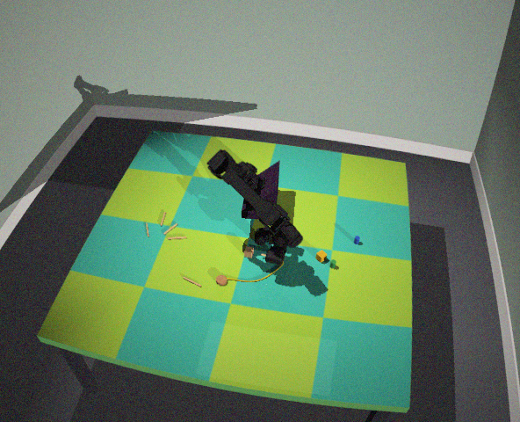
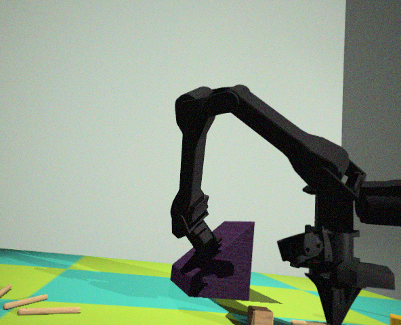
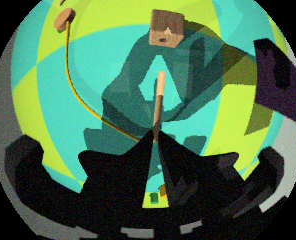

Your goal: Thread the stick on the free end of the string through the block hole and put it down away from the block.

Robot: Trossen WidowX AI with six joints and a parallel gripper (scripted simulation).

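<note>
My gripper tip is 2 cm past the wooden block and 11 cm to the left of it. Also, from my gripper tip: green piece: 1 cm ahead, 20 cm to the left; orange cube: 2 cm behind, 16 cm to the left; thin wooden stick: 1 cm to the right.
</note>
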